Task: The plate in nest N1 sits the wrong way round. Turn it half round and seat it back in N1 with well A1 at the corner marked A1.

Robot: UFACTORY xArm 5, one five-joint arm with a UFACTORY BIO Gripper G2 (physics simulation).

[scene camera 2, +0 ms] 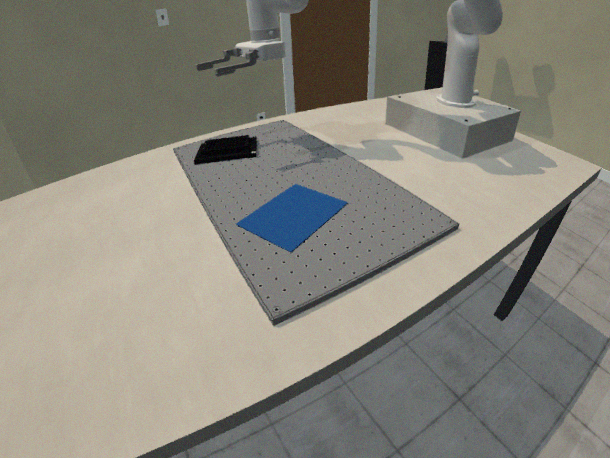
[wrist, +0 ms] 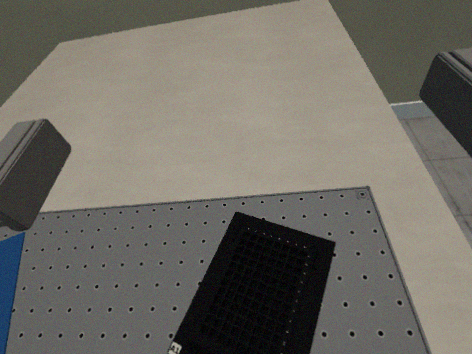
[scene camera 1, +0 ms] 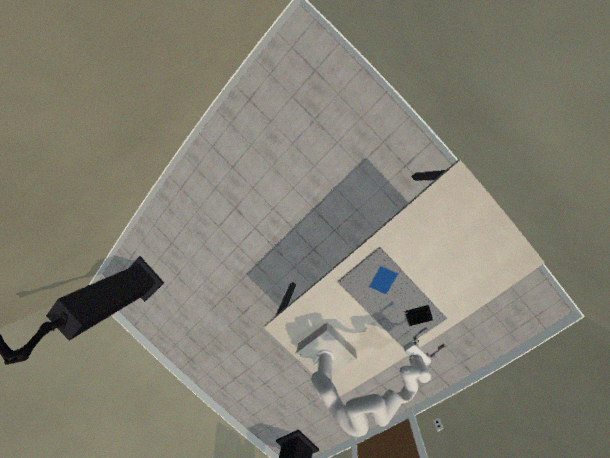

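Note:
The dark plate (scene camera 1: 419, 315) (scene camera 2: 227, 144) (wrist: 255, 285) lies in the black nest (scene camera 2: 225, 159) (wrist: 320, 265), near a far corner of the perforated board. Both are so dark that the plate's edges and its well A1 cannot be told. A white A1 label (wrist: 175, 347) shows on the nest's corner at the bottom of the wrist view, partly cut off. The near end of the nest is outside that view. My gripper (scene camera 1: 434, 337) (scene camera 2: 208, 70) (wrist: 245, 137) is open and empty, high above the board and off to the side of the nest, with fingers wide apart.
The grey perforated board (scene camera 1: 356, 280) (scene camera 2: 350, 245) (wrist: 125, 297) bears a flat blue sheet (scene camera 1: 383, 280) (scene camera 2: 292, 217) (wrist: 9, 290) apart from the nest. The arm stands on a grey base block (scene camera 1: 312, 342) (scene camera 2: 430, 127) on the table (scene camera 1: 480, 230) (scene camera 2: 125, 320) (wrist: 215, 110).

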